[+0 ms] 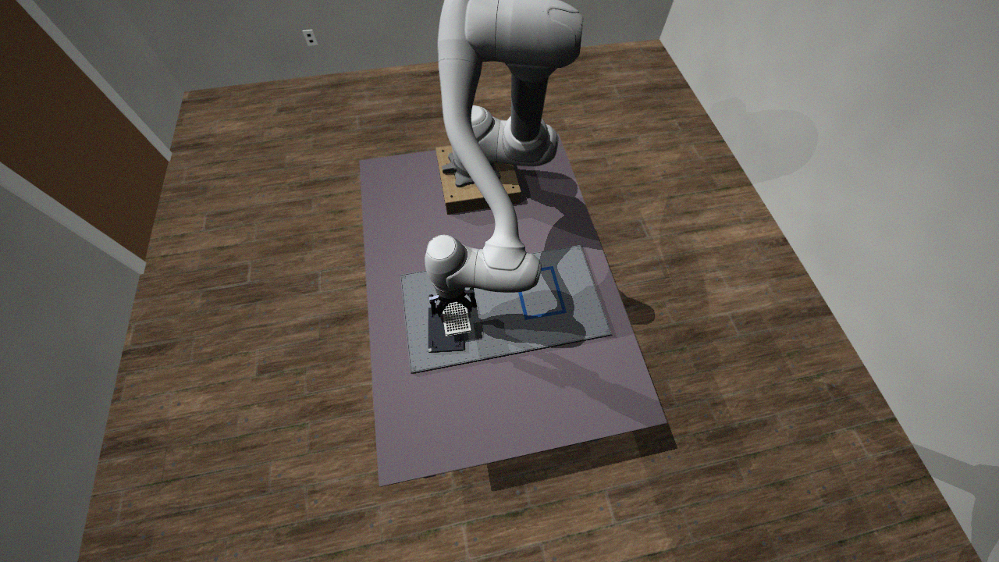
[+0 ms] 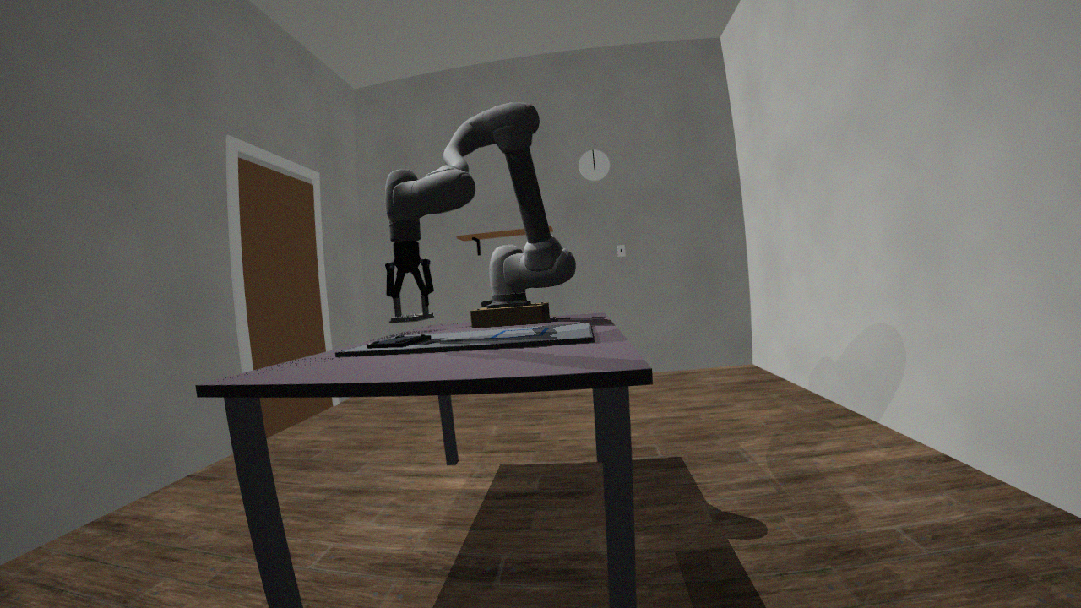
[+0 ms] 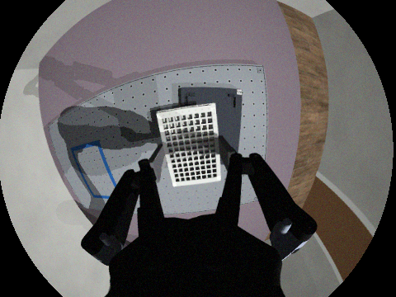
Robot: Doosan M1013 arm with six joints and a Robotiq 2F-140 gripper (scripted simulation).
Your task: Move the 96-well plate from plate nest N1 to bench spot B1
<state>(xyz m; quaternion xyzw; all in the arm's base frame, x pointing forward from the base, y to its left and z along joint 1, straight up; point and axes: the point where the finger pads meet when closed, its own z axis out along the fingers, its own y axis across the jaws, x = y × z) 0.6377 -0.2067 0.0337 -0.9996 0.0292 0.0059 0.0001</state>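
Now: hand 90 mm above the dark plate nest N1, 40 mm to the left of it and 10 mm short of it. Also, from my hand: white 96-well plate 20 mm below.
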